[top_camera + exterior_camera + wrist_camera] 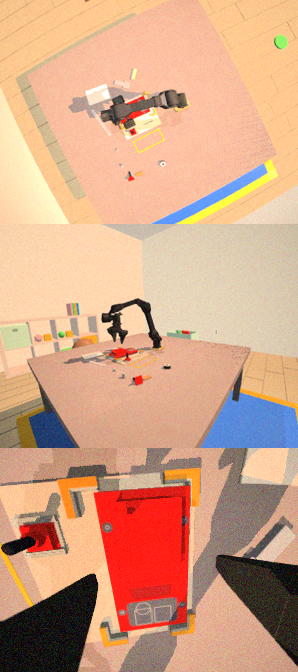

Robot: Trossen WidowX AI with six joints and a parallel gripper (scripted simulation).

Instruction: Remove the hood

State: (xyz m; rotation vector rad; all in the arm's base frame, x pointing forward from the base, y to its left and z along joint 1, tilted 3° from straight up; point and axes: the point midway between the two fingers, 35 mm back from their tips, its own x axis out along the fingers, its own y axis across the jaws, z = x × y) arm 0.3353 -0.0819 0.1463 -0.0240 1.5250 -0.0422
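Right now the red hood is 60 mm below my gripper tip. Also, from my gripper tip: grey rod: 180 mm ahead, 20 mm to the right, 100 mm below; white sheet: 120 mm ahead, 190 mm to the right, 100 mm below; grey piece: 60 mm behind, 180 mm to the right, 100 mm below.
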